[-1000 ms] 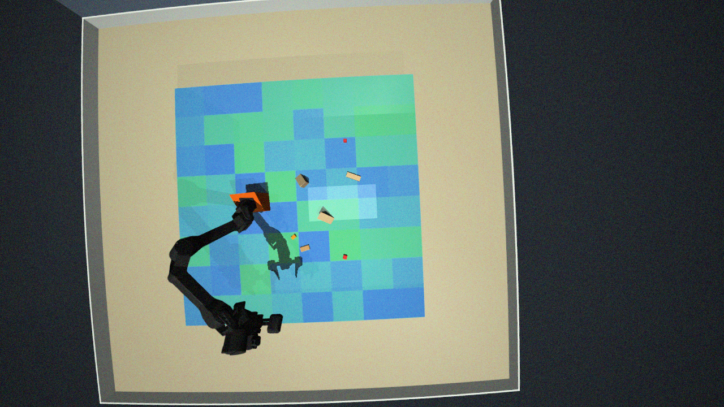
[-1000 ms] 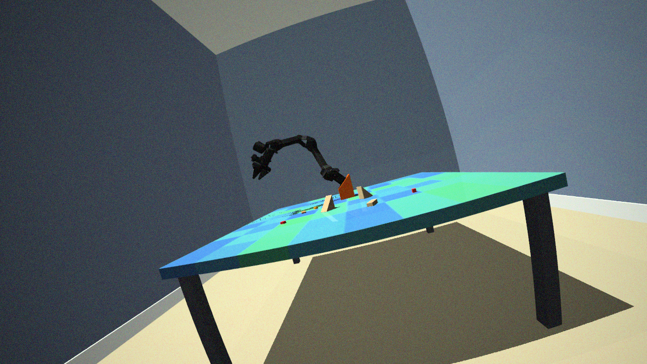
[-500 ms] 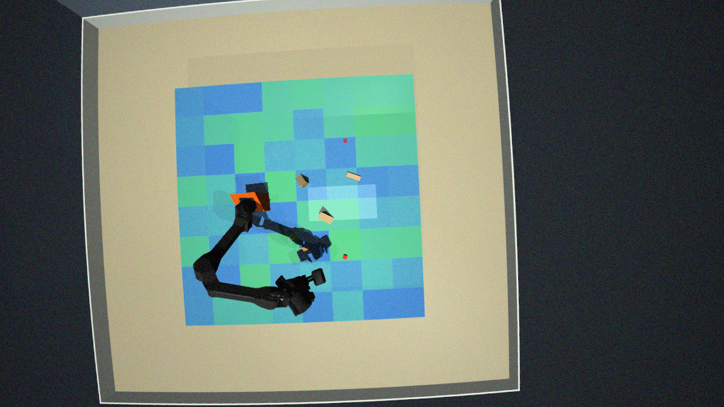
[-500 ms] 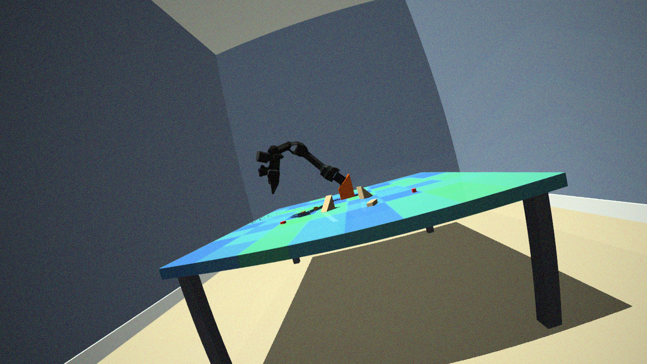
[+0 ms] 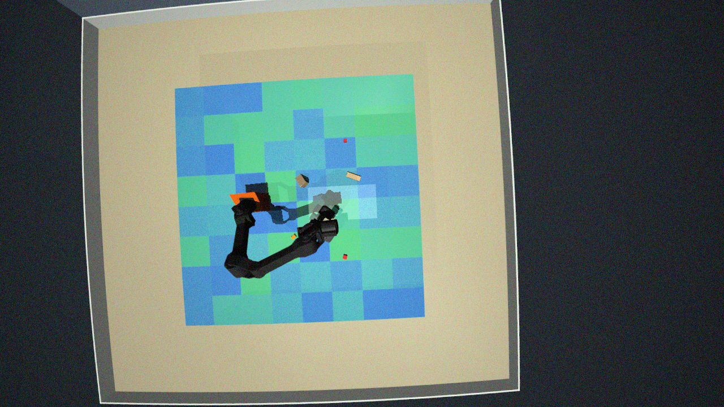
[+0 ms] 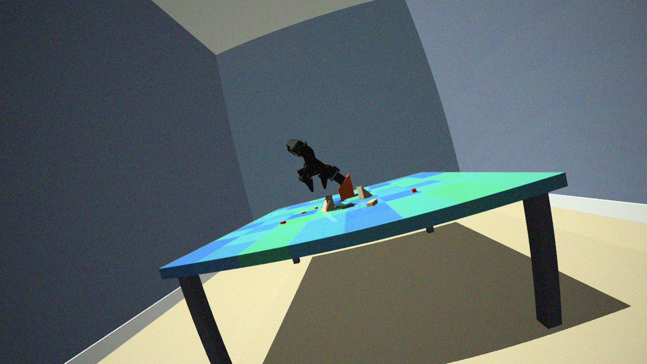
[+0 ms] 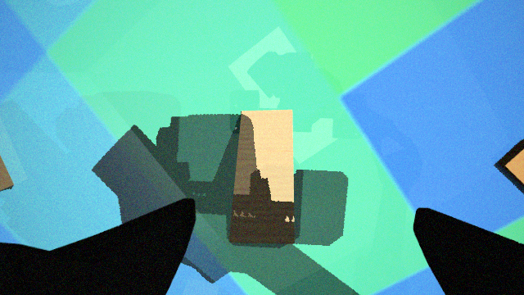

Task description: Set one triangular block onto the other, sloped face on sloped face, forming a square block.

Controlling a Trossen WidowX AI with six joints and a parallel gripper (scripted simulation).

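My gripper tip is 9 cm above the tan triangular block, 3 cm to the right of it and 1 cm past it. Also, from my gripper tip: orange bit: 17 cm behind, 10 cm below, 8 cm to the right; then flat tan block: 24 cm to the left, 15 cm ahead, 10 cm below.
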